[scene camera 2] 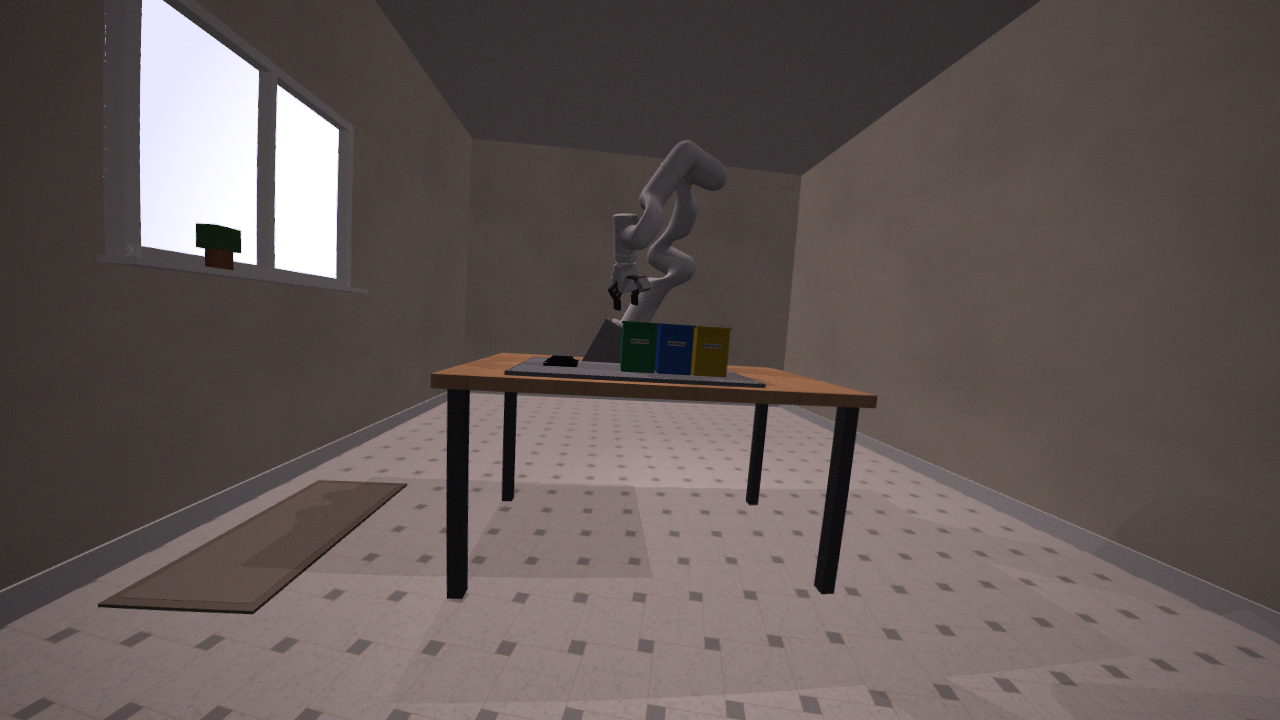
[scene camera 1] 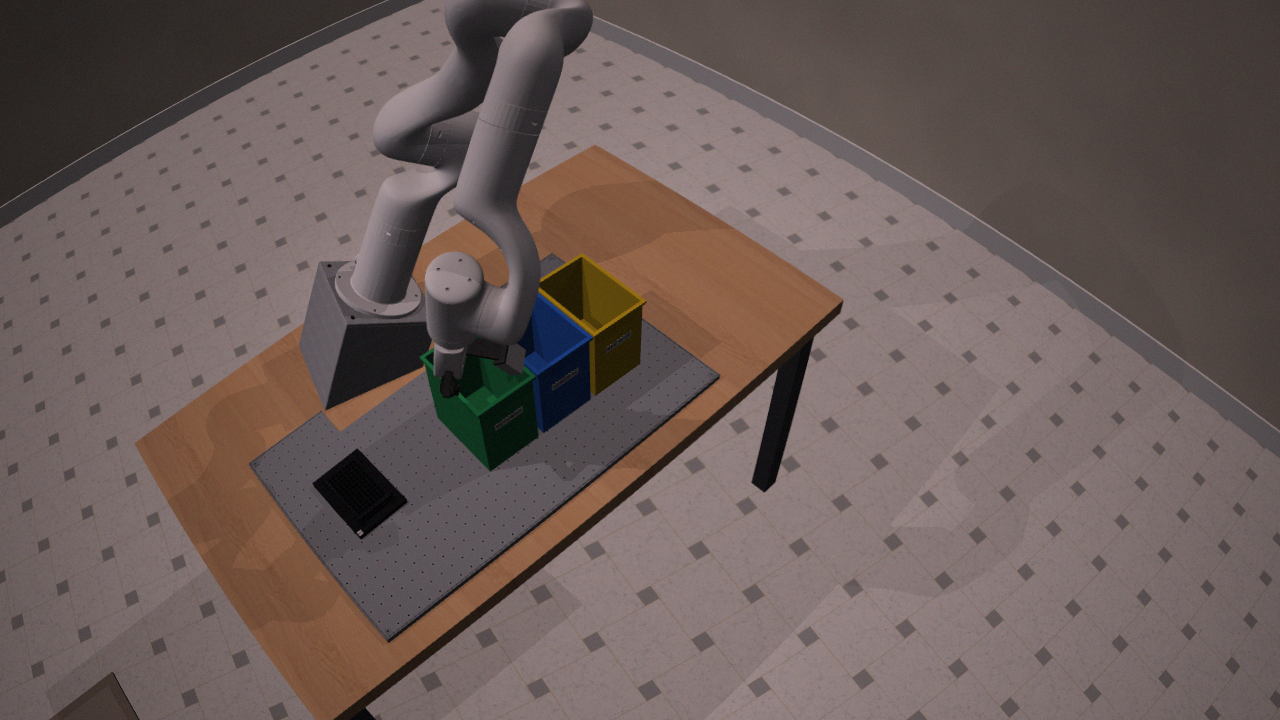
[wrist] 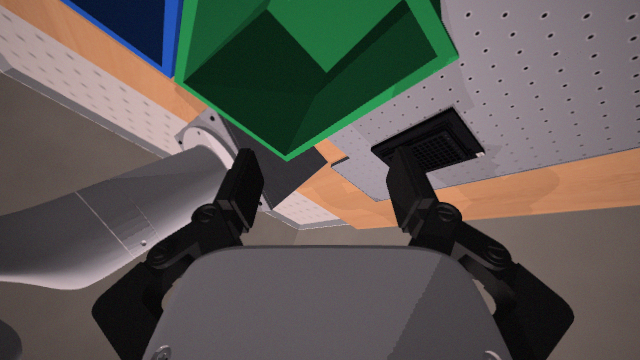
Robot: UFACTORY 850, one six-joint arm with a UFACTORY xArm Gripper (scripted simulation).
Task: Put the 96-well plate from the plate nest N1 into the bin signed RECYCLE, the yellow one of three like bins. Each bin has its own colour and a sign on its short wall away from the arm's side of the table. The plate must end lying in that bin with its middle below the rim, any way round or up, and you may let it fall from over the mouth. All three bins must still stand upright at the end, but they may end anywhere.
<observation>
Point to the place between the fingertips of my gripper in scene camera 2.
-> At 626, 307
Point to a green bin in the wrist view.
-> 289, 81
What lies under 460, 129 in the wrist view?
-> A black plate nest.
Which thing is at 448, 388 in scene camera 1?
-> My gripper.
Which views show the green bin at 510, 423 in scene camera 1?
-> Scene camera 2, scene camera 1 and the wrist view: all of them.
</observation>
